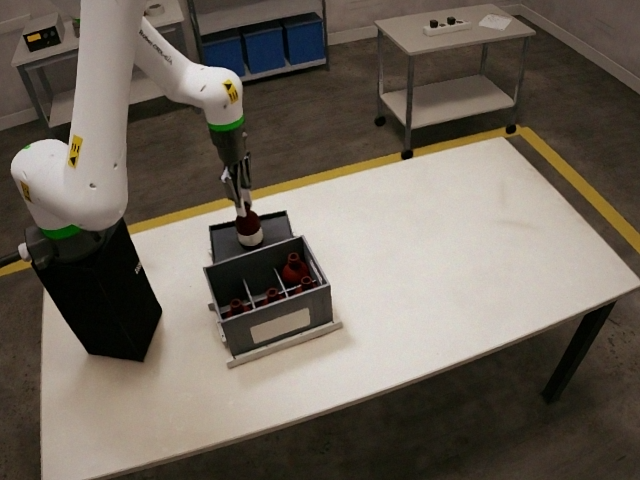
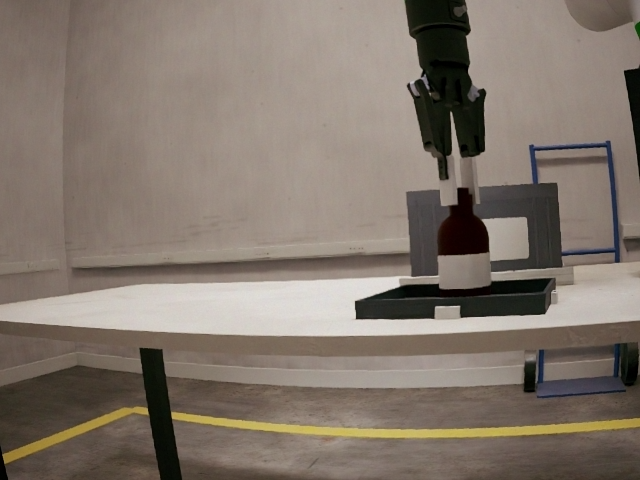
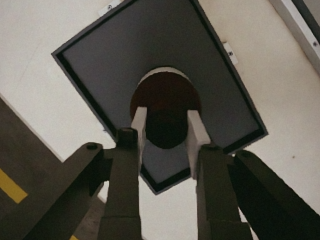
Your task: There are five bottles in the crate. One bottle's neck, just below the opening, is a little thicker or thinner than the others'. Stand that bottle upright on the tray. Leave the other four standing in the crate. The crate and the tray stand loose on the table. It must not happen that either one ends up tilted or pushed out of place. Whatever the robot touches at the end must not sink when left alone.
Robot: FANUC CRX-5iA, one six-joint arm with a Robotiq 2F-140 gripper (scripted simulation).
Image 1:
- my gripper: 244, 210
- dark tray: 224, 242
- crate: 295, 314
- white strip: 329, 327
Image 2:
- my gripper: 460, 204
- dark tray: 520, 297
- crate: 523, 221
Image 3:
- my gripper: 166, 123
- dark tray: 105, 62
